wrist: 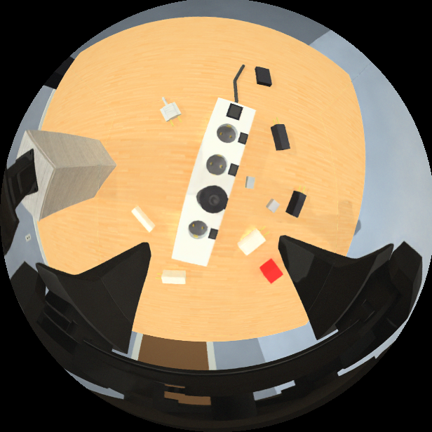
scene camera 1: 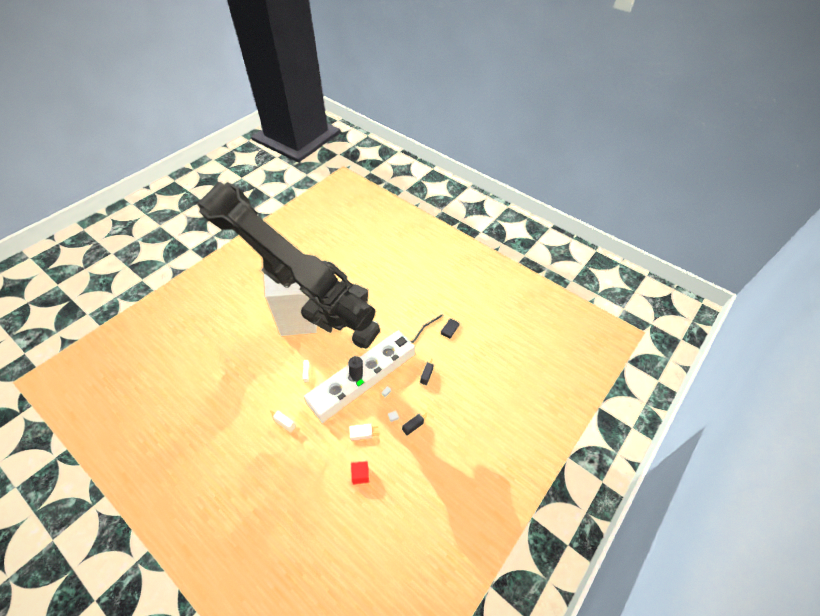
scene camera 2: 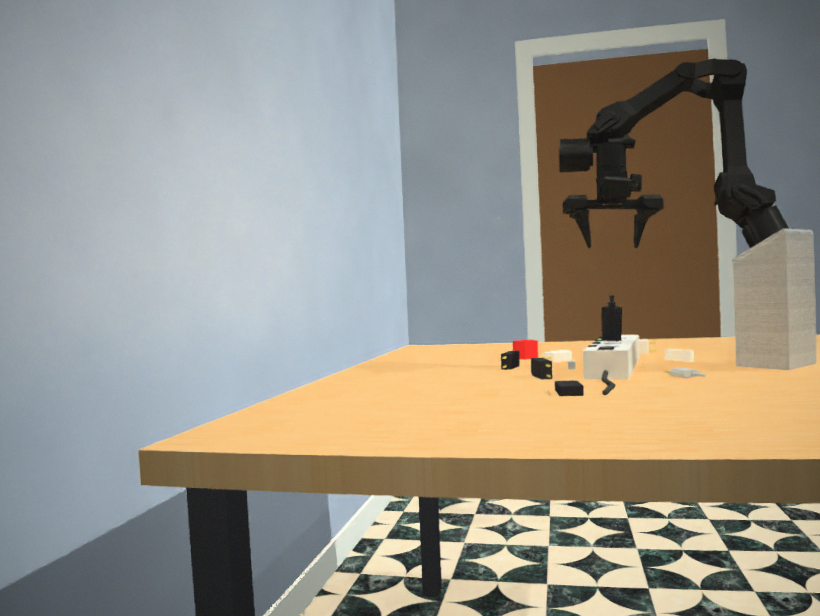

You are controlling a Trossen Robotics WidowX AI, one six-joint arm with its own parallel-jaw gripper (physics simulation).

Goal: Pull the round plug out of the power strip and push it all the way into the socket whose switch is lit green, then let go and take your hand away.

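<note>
The round black plug stands upright in the third socket from the cable end of the white power strip. The green lit switch is right beside that socket in scene camera 1; the plug hides it in the wrist view. How deep the plug sits is hard to tell. The other three sockets are uncovered, with dark switches. My gripper is open and empty, high above the plug and apart from it, fingers pointing down.
Black adapters, white adapters, small grey blocks and a red cube lie around the strip. A grey plug lies on the arm's side. The arm's pedestal stands behind it.
</note>
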